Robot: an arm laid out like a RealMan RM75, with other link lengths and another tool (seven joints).
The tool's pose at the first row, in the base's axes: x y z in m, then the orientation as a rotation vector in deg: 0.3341, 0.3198, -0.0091, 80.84, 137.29, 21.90
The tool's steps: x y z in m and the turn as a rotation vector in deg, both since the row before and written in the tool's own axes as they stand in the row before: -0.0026, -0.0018, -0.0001, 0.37, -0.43, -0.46; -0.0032, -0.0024, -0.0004, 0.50, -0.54, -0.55; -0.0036, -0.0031, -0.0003, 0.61, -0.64, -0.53; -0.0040, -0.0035, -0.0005, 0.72, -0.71, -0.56; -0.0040, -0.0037, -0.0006, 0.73, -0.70, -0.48; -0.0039, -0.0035, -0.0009, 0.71, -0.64, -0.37; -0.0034, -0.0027, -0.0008, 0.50, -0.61, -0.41; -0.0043, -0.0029, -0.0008, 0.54, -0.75, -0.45; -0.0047, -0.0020, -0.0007, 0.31, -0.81, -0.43; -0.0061, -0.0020, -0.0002, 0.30, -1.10, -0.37; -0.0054, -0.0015, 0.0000, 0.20, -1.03, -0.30
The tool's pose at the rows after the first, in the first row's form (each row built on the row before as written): 0.3338, 0.3167, -0.0093, 80.36, 137.42, 21.02; 0.3332, 0.3127, -0.0094, 79.81, 137.58, 19.88; 0.3323, 0.3080, -0.0097, 79.31, 137.69, 18.55; 0.3312, 0.3028, -0.0098, 78.81, 137.81, 17.03; 0.3299, 0.2975, -0.0098, 78.41, 137.88, 15.53; 0.3286, 0.2924, -0.0093, 78.14, 137.91, 14.13; 0.3277, 0.2881, -0.0087, 77.73, 137.89, 12.99; 0.3271, 0.2830, -0.0079, 77.26, 137.78, 11.69; 0.3275, 0.2780, -0.0067, 76.70, 137.51, 10.63; 0.3287, 0.2718, -0.0055, 76.14, 136.95, 9.40; 0.3300, 0.2665, -0.0044, 75.63, 136.36, 8.36
